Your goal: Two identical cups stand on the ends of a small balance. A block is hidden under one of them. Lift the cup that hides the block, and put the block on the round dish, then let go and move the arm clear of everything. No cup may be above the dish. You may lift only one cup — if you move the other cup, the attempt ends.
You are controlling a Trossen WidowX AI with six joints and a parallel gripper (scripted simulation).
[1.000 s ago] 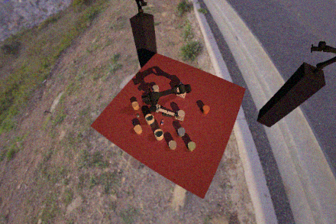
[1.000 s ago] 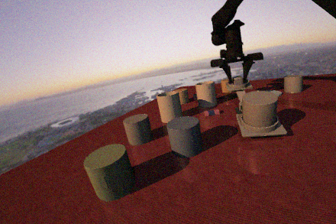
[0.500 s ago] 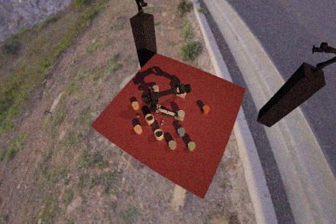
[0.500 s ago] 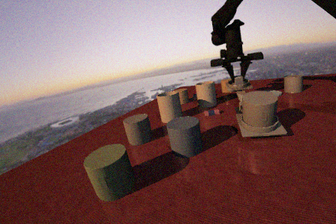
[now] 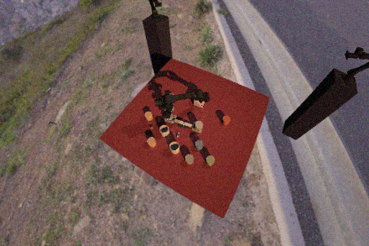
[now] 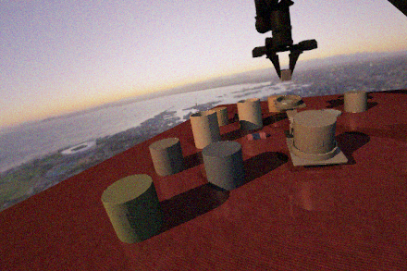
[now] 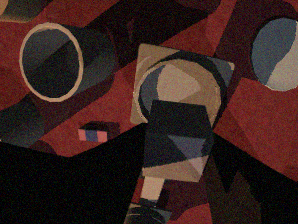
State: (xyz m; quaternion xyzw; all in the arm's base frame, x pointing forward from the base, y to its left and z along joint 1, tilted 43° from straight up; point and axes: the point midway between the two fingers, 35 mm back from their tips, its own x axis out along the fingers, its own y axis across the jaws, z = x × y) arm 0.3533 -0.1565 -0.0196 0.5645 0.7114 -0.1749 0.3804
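My gripper tip is now 15 cm above the round dish, 12 cm past it and 11 cm to the left of it. From my gripper tip the other things lie so: olive cup (50 cm to the left, 14 cm ahead, 12 cm below); then red-and-blue piece (15 cm below, 13 cm to the left, 8 cm ahead).
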